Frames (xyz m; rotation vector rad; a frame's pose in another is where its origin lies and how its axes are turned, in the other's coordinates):
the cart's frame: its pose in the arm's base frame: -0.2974 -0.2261 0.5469 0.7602 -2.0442 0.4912
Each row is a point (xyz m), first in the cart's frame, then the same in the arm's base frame.
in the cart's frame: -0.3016 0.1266 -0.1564
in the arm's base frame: -0.1596 0.0591 0.3705
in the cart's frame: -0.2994 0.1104 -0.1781
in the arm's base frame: -0.1366 0.0593 0.3849
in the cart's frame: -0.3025 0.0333 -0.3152
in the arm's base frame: -0.0011 0.0849 0.4606
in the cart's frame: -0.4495 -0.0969 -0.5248
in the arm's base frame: 0.2756 0.1619 0.4575
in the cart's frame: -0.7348 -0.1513 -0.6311
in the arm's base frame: 0.4987 0.2790 0.2781
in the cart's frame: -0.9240 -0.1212 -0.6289
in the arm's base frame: 0.5584 0.3622 0.1161
